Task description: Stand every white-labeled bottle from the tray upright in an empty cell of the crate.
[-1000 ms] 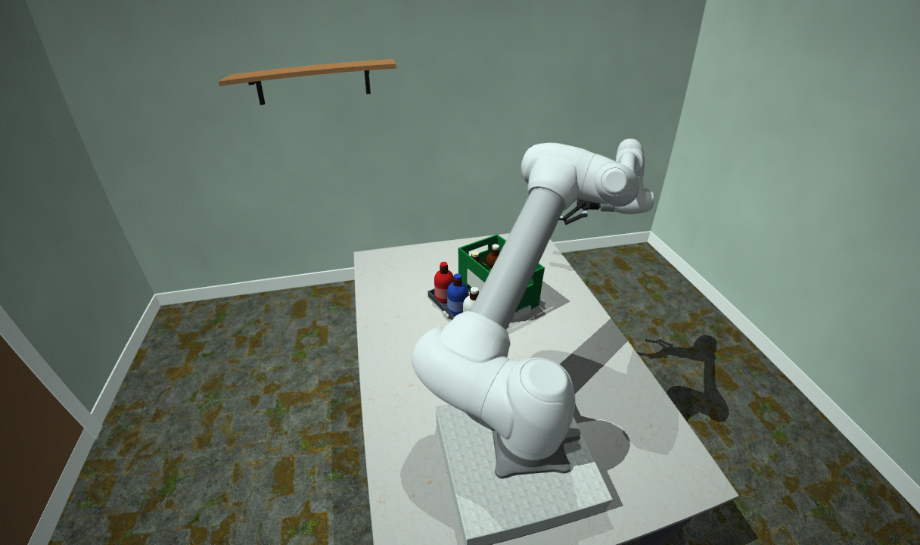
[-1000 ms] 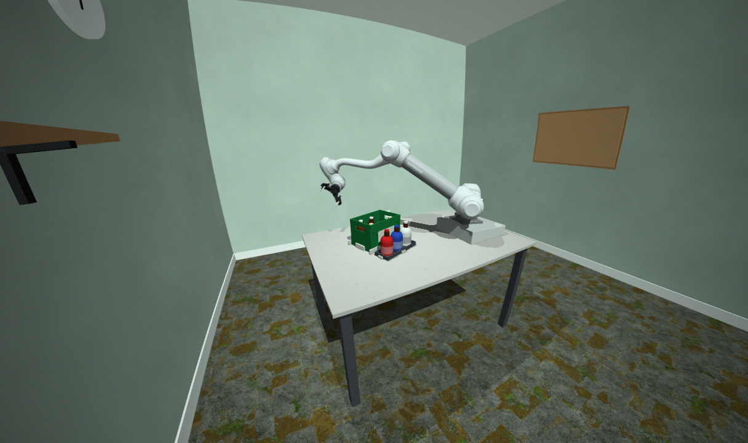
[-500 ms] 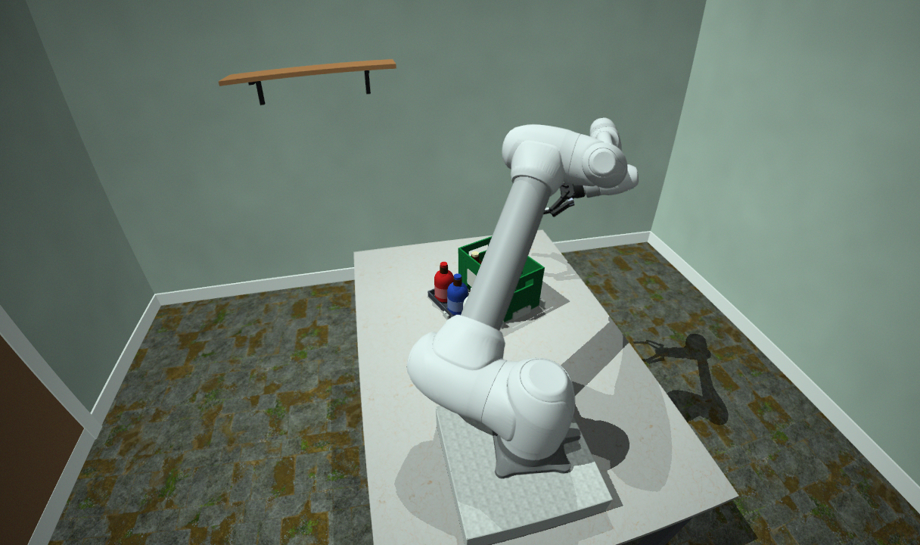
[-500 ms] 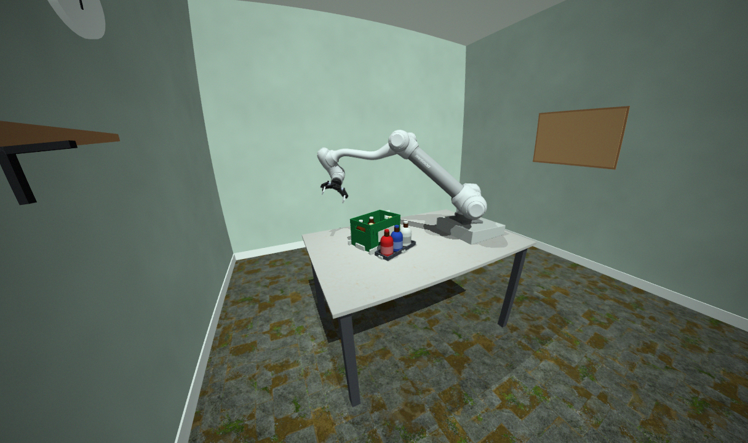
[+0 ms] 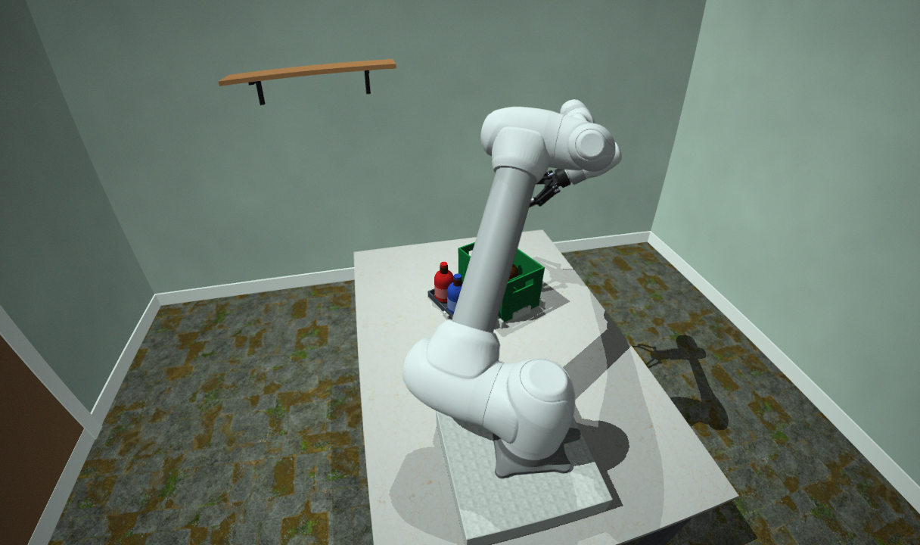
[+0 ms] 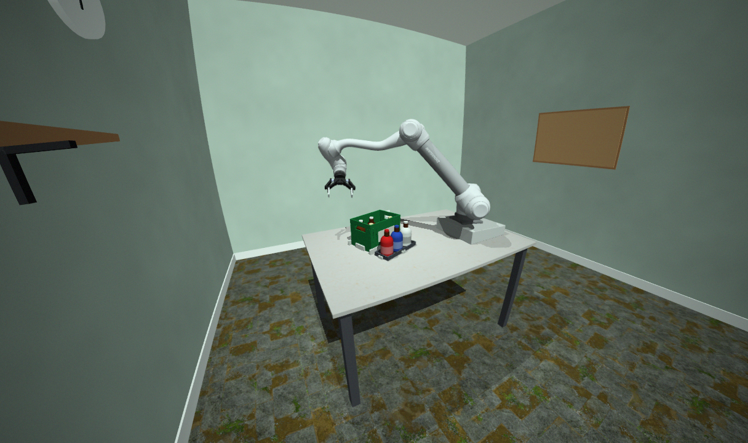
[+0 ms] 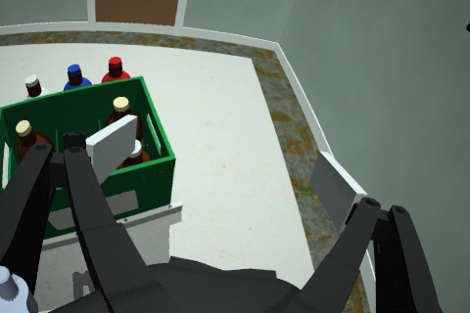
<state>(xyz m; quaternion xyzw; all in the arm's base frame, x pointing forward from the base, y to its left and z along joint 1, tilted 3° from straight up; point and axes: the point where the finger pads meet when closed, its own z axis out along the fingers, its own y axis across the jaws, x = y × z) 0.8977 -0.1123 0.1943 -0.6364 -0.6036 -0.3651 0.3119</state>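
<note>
Now: the white-labeled bottle 36 cm behind my hand, 21 cm to the left of it and 23 cm below it. The rest, counted from my hand: blue bottle: 29 cm behind, 26 cm to the left, 23 cm below; then red bottle: 21 cm behind, 30 cm to the left, 23 cm below; then green crate: 20 cm behind, 10 cm to the left, 23 cm below.
</note>
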